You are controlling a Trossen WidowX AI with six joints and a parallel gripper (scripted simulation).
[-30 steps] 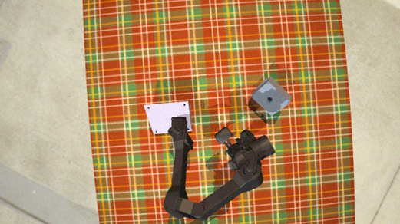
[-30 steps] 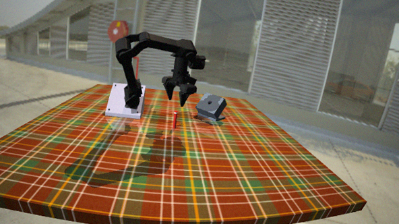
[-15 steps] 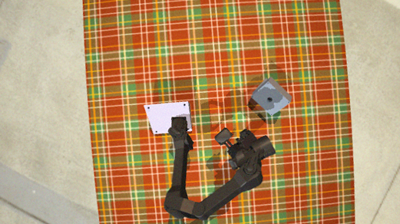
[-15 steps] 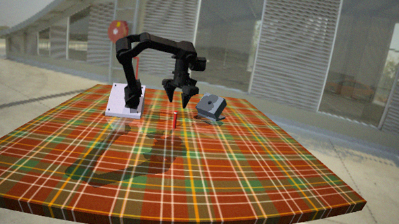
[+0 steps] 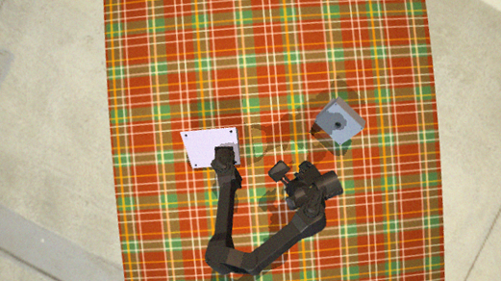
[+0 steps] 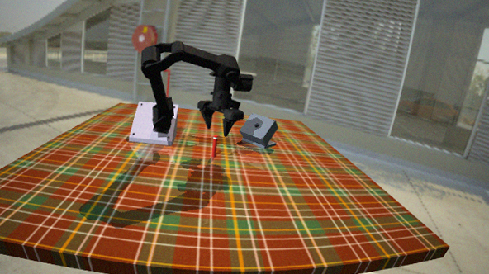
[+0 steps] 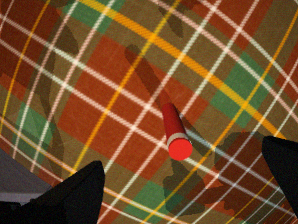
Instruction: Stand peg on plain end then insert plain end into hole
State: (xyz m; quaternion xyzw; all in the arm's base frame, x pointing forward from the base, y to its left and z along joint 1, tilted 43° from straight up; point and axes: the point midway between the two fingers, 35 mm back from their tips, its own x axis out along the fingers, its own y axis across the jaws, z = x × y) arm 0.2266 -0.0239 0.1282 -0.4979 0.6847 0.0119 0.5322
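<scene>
Now: gripper tip 4 cm above the red peg. From my gripper tip the other things lie so: grey sloped panel 18 cm ahead, 21 cm to the left, 3 cm below.
</scene>
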